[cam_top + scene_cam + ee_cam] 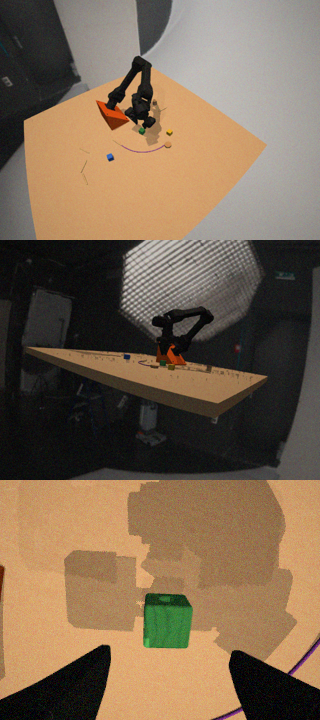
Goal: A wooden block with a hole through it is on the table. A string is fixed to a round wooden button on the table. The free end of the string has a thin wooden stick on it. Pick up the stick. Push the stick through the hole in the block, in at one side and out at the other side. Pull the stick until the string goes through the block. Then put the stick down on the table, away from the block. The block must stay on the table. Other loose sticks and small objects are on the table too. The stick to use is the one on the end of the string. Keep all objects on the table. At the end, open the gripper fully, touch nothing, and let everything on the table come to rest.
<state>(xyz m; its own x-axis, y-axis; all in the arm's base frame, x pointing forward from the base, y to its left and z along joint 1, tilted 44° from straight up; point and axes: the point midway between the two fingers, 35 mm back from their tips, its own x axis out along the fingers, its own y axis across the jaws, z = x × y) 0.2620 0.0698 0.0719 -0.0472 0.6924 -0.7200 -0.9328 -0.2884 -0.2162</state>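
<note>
Now: the green cube 50 mm below my gripper tip. Also, from my gripper tip: thin wooden stick: 10 mm behind, 160 mm to the right, 60 mm below; then yellow cube: 110 mm ahead, 140 mm to the left, 50 mm below; then round wooden button: 170 mm ahead, 80 mm to the left, 50 mm below.
</note>
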